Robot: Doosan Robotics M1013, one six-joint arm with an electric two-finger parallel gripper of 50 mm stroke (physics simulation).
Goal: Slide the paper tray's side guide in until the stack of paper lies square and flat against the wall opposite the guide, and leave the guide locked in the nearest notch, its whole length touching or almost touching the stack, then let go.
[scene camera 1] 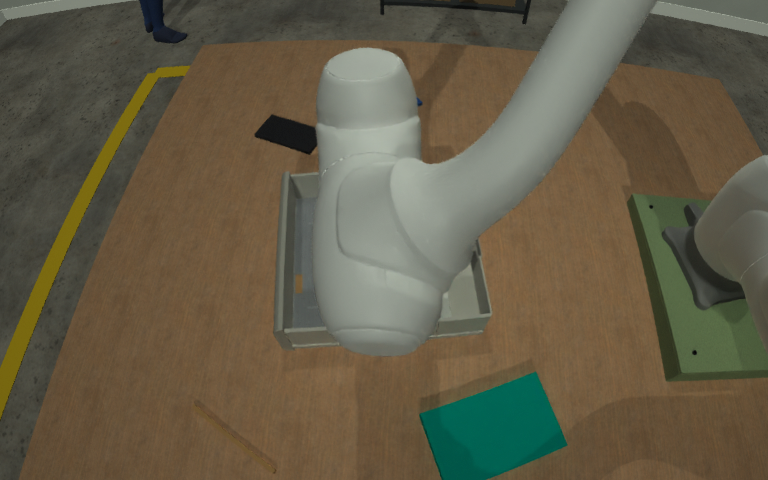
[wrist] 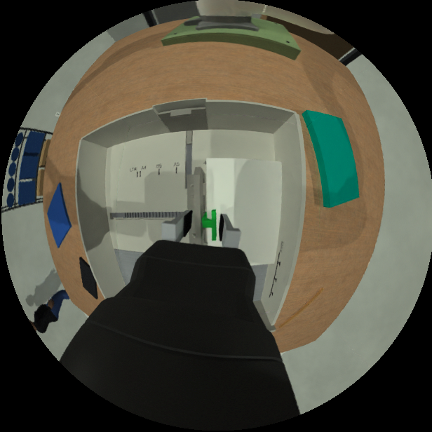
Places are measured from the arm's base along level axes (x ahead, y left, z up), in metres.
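Where they show: arm's base, origin of its link: (scene camera 1: 713, 263).
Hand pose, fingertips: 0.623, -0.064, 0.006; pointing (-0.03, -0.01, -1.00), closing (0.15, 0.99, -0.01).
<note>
Things, the pixels of their top centre, and the offset from my fingertips, as dx, dy, dz. "spot": a spot on its surface instead.
- paper tray, a spot on its surface: (scene camera 1: 279, 254) spot: +0.187, -0.028, +0.045
- teal block, centre of its top: (scene camera 1: 495, 430) -0.116, +0.277, -0.029
- black flat item, centre of its top: (scene camera 1: 289, 132) +0.192, -0.397, -0.039
- thin wooden stick, centre of its top: (scene camera 1: 231, 438) +0.289, +0.246, -0.040
The paper tray (scene camera 1: 279, 254) (wrist: 92, 185) stands on the table. In the wrist view the white paper stack (wrist: 257, 200) looks square, its right edge along the tray's right wall. The upright side guide (wrist: 197, 200) runs along the stack's left edge, touching it or nearly so; its lower end is hidden by the gripper body. A green lever (wrist: 214, 225) sticks out on the guide's stack side. My gripper (wrist: 205, 220) is open, its fingers apart on either side of the guide and lever. Whether the guide is locked in a notch cannot be seen. In scene camera 1 the arm hides the guide, stack and gripper.
A teal block (scene camera 1: 492, 427) (wrist: 332, 159) lies beside the tray's right wall in the wrist view. A black flat item (scene camera 1: 287, 134) (wrist: 88, 278), a blue item (wrist: 59, 216) and a thin wooden stick (scene camera 1: 235, 436) (wrist: 302, 307) lie around the tray. The toothed rail (wrist: 150, 215) crosses the tray floor.
</note>
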